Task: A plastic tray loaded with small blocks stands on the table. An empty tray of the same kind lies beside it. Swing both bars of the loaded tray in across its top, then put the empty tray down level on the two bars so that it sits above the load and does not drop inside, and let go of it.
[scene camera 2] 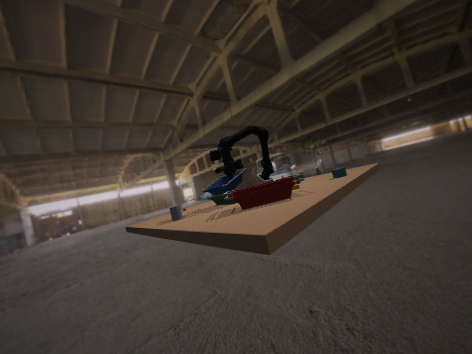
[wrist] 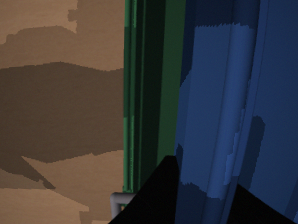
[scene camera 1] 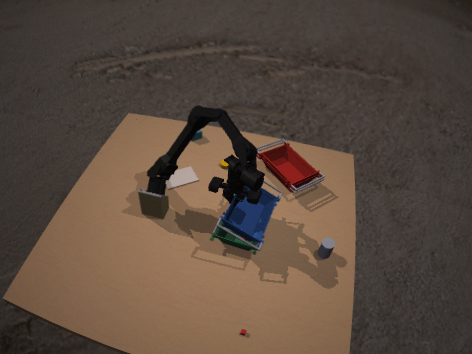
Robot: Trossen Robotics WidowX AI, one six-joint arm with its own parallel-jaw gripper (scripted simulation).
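My gripper (scene camera 1: 233, 205) is visible, also in the wrist view as the gripper (wrist: 182, 166). A blue tray (scene camera 1: 248, 220) is visible too; the wrist view likewise shows the tray (wrist: 230, 118).
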